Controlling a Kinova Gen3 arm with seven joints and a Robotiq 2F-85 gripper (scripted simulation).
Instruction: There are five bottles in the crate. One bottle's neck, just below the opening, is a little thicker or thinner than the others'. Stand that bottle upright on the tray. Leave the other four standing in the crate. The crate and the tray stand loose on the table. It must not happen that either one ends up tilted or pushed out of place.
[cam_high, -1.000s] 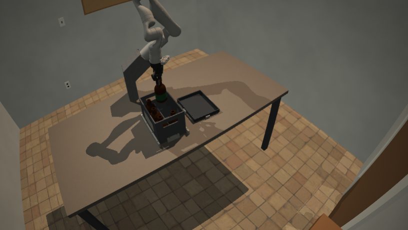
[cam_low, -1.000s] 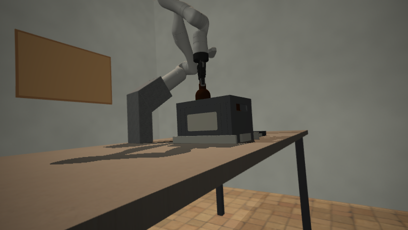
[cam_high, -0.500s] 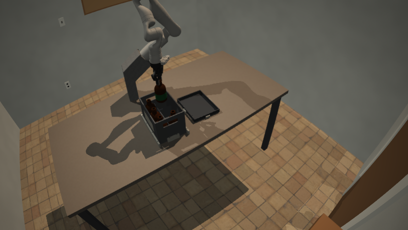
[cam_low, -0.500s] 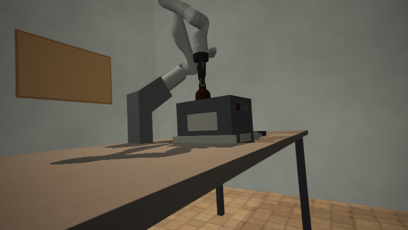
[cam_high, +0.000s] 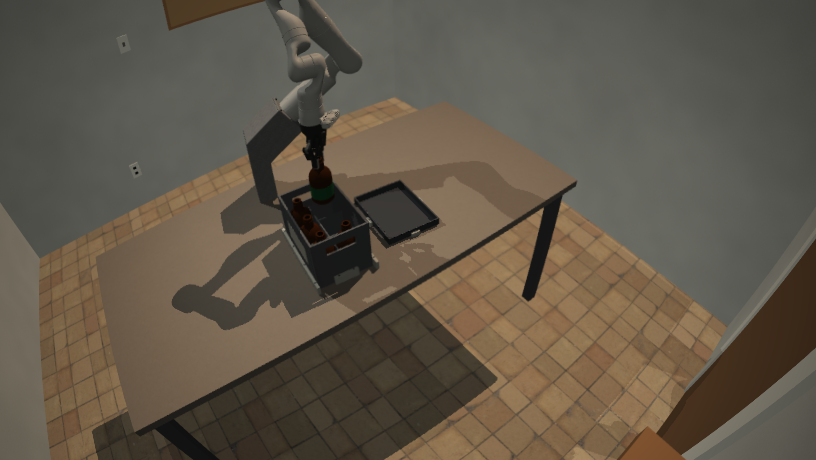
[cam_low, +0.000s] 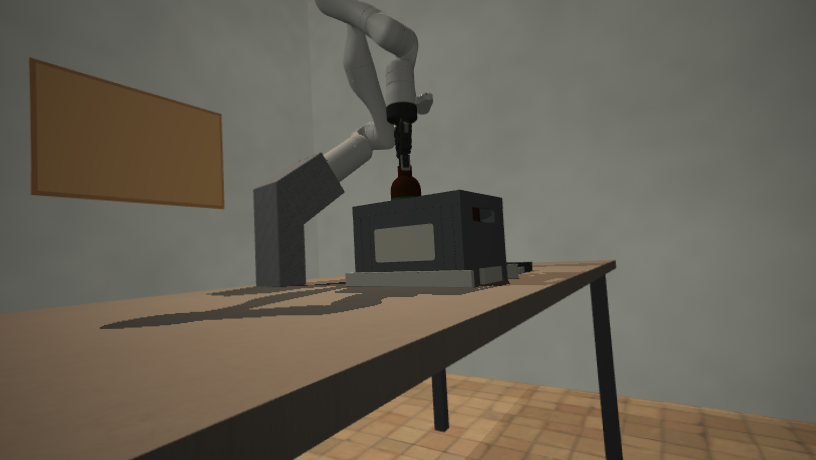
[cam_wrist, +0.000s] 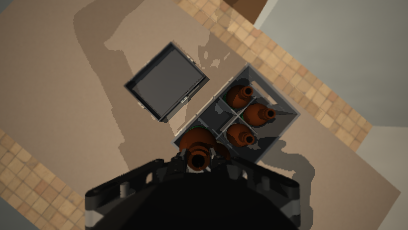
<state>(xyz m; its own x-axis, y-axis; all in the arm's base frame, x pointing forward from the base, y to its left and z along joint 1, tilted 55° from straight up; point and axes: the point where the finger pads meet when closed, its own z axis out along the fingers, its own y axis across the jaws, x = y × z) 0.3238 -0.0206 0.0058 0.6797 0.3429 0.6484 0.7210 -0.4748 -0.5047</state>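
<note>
The glass bottle is 7 cm below my hand. The rest, counted from my hand: dark tray 27 cm below, 23 cm to the left, 5 cm ahead; then crate 20 cm below, 9 cm ahead, 4 cm to the right.
</note>
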